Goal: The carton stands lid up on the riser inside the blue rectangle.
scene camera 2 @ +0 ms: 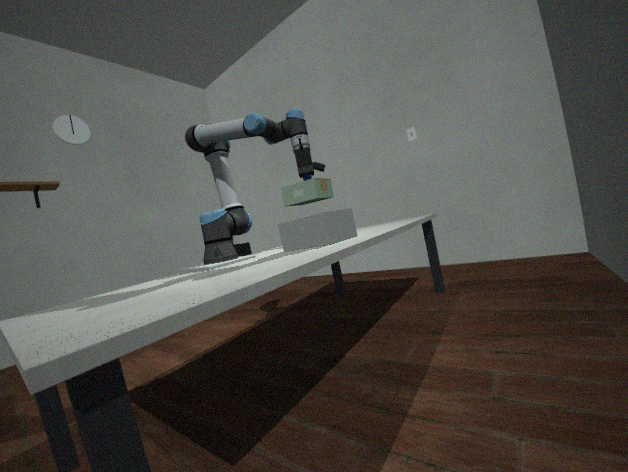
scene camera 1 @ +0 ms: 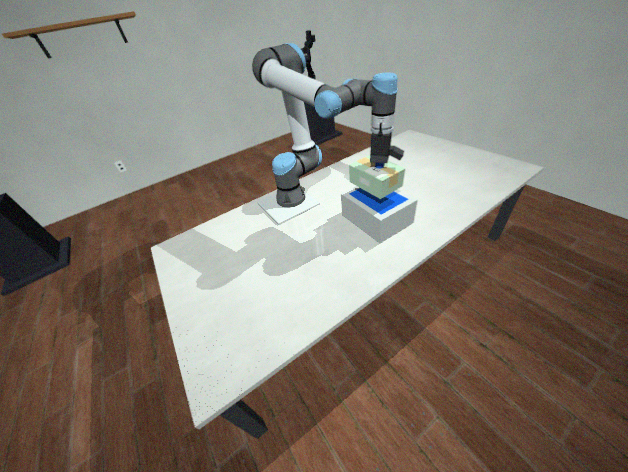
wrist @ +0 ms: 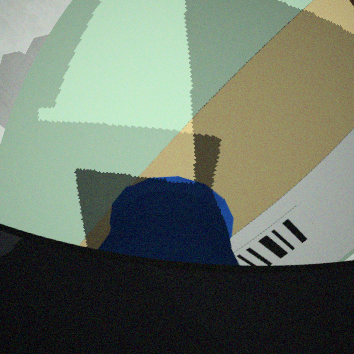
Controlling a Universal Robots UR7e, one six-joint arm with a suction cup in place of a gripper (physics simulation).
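Pixels of known places: end effector, tool point: (scene camera 1: pixel 379 169) (wrist: pixel 172 202); arm's base, origin of the base link: (scene camera 2: pixel 221 260) (scene camera 1: pixel 291 198).
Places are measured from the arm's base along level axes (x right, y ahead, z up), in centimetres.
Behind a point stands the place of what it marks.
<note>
A light green carton (scene camera 1: pixel 375 181) {x -11.2, y 47.0, z 22.9 cm} (scene camera 2: pixel 307 192) {x -11.2, y 45.8, z 19.7 cm} (wrist: pixel 135 65) {x -21.6, y 45.5, z 24.4 cm} with tan tape and a barcode label on its top hangs level, lid up, a short way above the riser. The grey riser (scene camera 1: pixel 378 226) {x -7.6, y 52.5, z 6.8 cm} (scene camera 2: pixel 318 229) {x -7.9, y 49.3, z 4.8 cm} stands on the table. The blue rectangle (scene camera 1: pixel 393 203) {x -19.0, y 50.1, z 10.5 cm} lies on the riser's top, partly hidden under the carton; it does not show in scene camera 2. My gripper (scene camera 1: pixel 377 166) (scene camera 2: pixel 306 177) (wrist: pixel 172 220), a blue suction cup, is on the carton's top and holds it. A gap shows between the carton's underside and the riser.
The white table (scene camera 1: pixel 243 324) {x 51.9, y 47.6, z -1.5 cm} (scene camera 2: pixel 152 314) {x 59.9, y 60.6, z -1.5 cm} carries the arm's base plate (scene camera 1: pixel 278 215) {x 12.5, y 7.3, z 0.0 cm}, left of the riser in scene camera 1. A wooden wall rail (scene camera 1: pixel 71 24) (scene camera 2: pixel 25 186) and dark stands (scene camera 1: pixel 25 243) are off the table.
</note>
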